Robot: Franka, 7 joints.
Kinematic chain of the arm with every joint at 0, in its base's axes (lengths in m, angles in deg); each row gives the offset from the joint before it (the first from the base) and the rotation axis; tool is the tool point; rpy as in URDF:
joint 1: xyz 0 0 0.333 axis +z
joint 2: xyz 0 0 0 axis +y
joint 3: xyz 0 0 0.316 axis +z
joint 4: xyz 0.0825 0 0 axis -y
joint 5: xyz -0.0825 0 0.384 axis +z
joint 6: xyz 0 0 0 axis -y
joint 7: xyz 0.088 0 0 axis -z
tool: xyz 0 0 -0.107 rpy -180 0 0
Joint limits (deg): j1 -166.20..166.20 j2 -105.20..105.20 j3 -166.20..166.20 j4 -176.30..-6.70 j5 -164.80..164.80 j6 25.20..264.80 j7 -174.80..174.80
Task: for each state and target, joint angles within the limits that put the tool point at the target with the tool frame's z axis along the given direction. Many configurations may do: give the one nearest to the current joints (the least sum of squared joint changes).
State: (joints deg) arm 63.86 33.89 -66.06 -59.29 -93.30 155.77 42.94
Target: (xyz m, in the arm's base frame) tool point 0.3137 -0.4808 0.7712 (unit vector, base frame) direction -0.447 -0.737 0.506
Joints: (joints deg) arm 30.95 28.26 -105.59 -90.60 -96.77 129.17 42.94
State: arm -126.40 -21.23 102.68 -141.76 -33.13 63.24 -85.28
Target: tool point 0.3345 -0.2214 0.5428 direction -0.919 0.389 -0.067
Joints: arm -130.27 -34.30 87.62 -104.57 -28.62 31.06 -85.28
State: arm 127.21 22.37 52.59 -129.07 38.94 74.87 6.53
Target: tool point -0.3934 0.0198 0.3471 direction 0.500 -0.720 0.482
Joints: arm 111.19 21.30 50.73 -131.40 56.76 47.79 6.53
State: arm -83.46 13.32 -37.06 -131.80 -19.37 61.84 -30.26
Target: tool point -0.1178 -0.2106 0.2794 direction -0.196 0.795 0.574
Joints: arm -72.43 12.92 -27.25 -150.55 -34.28 41.90 -30.26
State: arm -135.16 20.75 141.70 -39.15 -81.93 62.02 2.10
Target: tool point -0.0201 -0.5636 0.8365 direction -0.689 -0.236 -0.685
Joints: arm -118.80 37.33 97.58 -40.53 -112.02 56.37 2.10
